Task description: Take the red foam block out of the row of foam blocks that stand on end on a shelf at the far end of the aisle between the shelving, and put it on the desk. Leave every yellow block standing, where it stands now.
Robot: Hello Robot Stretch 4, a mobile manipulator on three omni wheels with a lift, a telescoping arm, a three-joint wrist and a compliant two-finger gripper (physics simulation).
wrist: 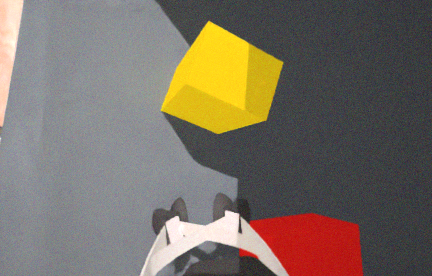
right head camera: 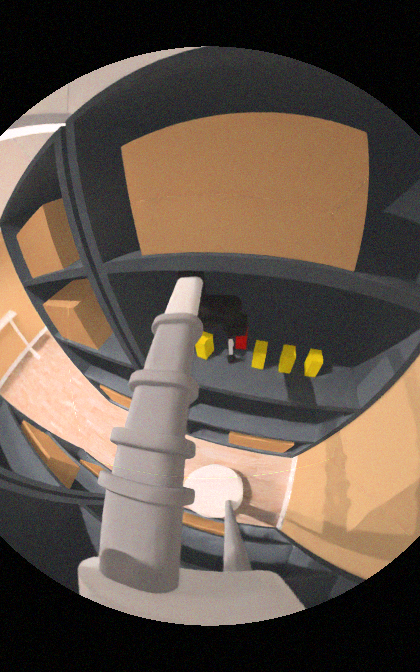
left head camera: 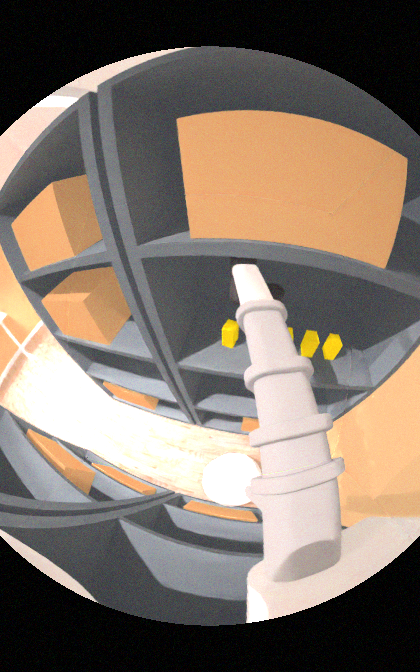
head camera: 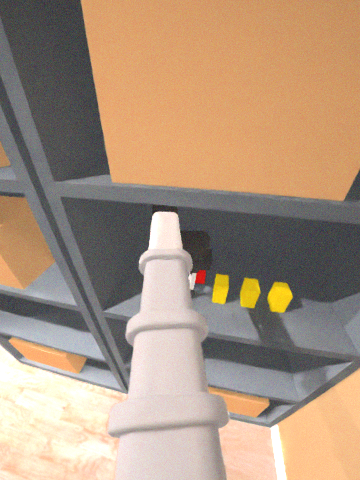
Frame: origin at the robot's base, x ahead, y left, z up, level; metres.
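Where they show: gripper, between the fingertips: (wrist: 202, 211).
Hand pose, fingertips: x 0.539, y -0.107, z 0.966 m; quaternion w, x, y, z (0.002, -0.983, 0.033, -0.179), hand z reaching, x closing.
Each offset is from my fingertips to the top centre of the thing. Level surfaces: height alone.
The red foam block @(0.076 m ahead, 0.049 m right, 0.054 m up) (head camera: 201, 276) (right head camera: 241, 340) (wrist: 310, 245) stands on the shelf @(0.006 m down) (head camera: 300, 320), partly hidden by the gripper. My gripper (head camera: 192, 289) (right head camera: 230, 357) (wrist: 202, 211) has its fingertips drawn close together, with bare shelf showing between them in the wrist view. The red block is outside the fingers, beside the right-hand fingertip in that view. One yellow block @(0.015 m ahead, 0.103 m left, 0.084 m up) (right head camera: 204, 346) (left head camera: 230, 333) (wrist: 220, 75) stands left of the gripper. Several others, such as the nearest yellow block @(0.041 m back, 0.108 m right, 0.084 m up) (head camera: 220, 289) (right head camera: 259, 355), stand upright to the right of the red one. The desk does not show.
My arm (head camera: 167, 360) (left head camera: 285, 400) (right head camera: 155, 410) reaches into the bay below a large cardboard box @(0.011 m back, 0.054 m right, 0.721 m up) (head camera: 220, 100) (left head camera: 295, 185) (right head camera: 250, 195). The shelf board above (head camera: 200, 197) runs over the arm's end. A shelving upright (head camera: 65, 240) stands at the left. A white disc (left head camera: 231, 479) (right head camera: 214, 491) shows low down.
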